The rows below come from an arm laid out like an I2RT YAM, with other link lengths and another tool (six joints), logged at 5 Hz.
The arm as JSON. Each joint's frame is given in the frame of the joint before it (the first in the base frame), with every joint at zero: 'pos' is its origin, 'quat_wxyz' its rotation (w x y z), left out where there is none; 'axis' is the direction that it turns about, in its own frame. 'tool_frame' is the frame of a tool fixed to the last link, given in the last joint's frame.
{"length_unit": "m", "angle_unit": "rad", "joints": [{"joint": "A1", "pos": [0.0, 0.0, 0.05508], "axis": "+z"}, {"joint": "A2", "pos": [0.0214, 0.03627, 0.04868], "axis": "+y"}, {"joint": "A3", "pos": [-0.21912, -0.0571, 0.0], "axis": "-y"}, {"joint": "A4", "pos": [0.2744, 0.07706, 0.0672], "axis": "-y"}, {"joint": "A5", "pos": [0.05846, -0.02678, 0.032], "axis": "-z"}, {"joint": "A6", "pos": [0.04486, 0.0, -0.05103], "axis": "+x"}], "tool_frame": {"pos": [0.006, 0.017, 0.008], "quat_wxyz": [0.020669, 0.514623, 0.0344, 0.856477]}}
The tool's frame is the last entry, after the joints.
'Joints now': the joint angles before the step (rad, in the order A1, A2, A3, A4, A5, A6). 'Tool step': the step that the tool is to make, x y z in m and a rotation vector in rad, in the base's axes. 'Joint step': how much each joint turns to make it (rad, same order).
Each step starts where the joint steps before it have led.
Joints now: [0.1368, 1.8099, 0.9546, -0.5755, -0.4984, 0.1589]
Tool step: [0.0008, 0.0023, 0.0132, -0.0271, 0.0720, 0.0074]
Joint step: [0.0090, -0.0014, 0.0575, -0.1340, 0.0168, -0.0001]
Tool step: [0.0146, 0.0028, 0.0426, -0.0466, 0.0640, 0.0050]
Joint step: [0.0063, -0.0003, 0.1728, -0.2431, 0.0366, 0.0003]
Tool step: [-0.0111, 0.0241, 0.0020, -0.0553, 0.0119, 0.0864]
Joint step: [0.0856, 0.0004, 0.0141, -0.0361, 0.0519, 0.0001]
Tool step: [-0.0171, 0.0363, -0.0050, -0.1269, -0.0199, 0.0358]
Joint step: [0.1421, 0.0002, -0.0018, 0.0197, 0.1251, 0.1146]
